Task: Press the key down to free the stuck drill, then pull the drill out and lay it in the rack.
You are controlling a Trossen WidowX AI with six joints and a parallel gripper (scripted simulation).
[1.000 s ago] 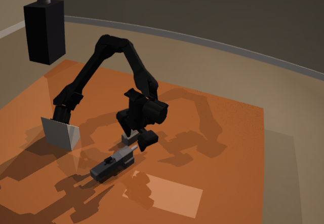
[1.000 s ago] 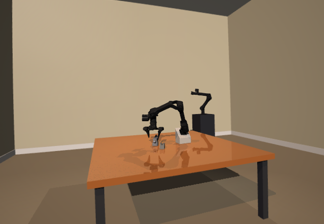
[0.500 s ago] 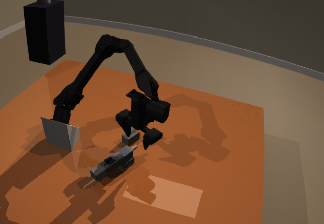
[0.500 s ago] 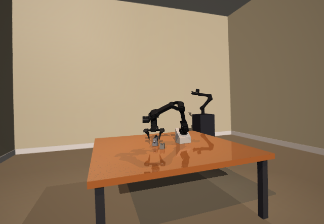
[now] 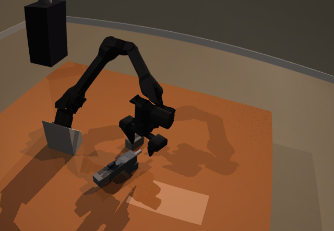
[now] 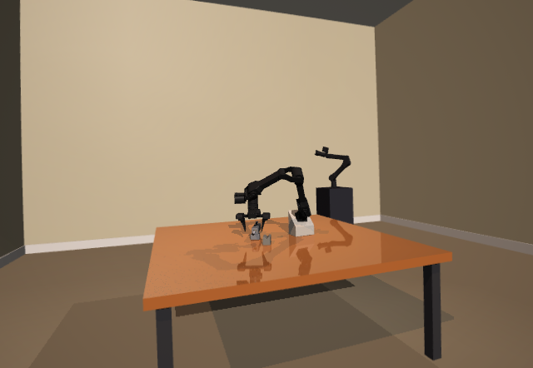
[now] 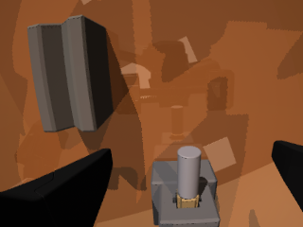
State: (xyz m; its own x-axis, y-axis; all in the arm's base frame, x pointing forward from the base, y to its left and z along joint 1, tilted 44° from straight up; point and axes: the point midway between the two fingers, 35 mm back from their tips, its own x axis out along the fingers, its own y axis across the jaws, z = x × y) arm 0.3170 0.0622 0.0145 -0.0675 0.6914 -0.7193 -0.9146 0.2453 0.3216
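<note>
Right now my gripper tip is 30 mm past the drill, 60 mm to the left of it and 10 mm above it. Also, from my gripper tip: grey housing: 50 mm behind, 110 mm to the right, 20 mm below; then rack: 50 mm behind, 70 mm to the left, 40 mm below; then dark key: 60 mm behind, 140 mm to the right.
</note>
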